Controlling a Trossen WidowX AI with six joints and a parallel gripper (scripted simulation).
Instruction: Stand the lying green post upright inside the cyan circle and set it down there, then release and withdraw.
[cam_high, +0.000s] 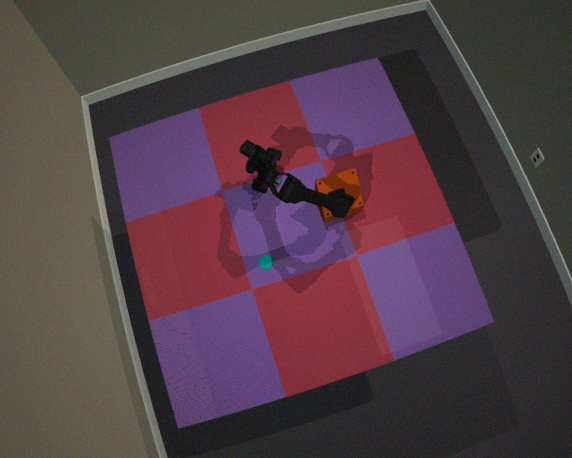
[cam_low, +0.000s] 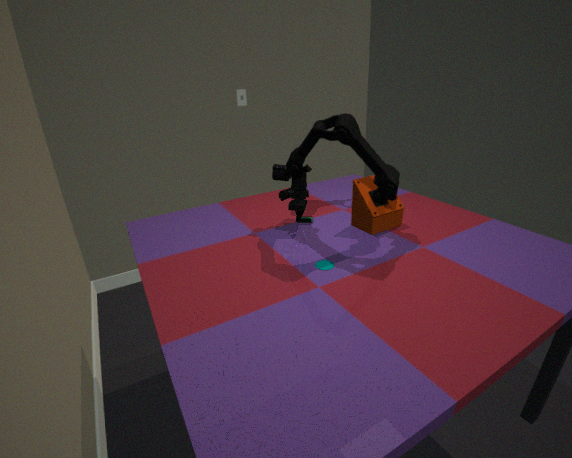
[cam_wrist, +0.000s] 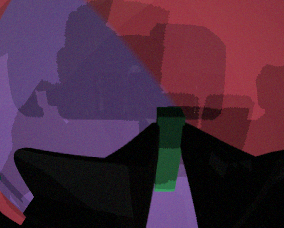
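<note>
Now: the cyan circle 330 mm to the left of my gripper tip, 110 mm ahead of it and 10 mm below it. Also, from my gripper tip: green post (20 mm behind, 10 mm to the left).
</note>
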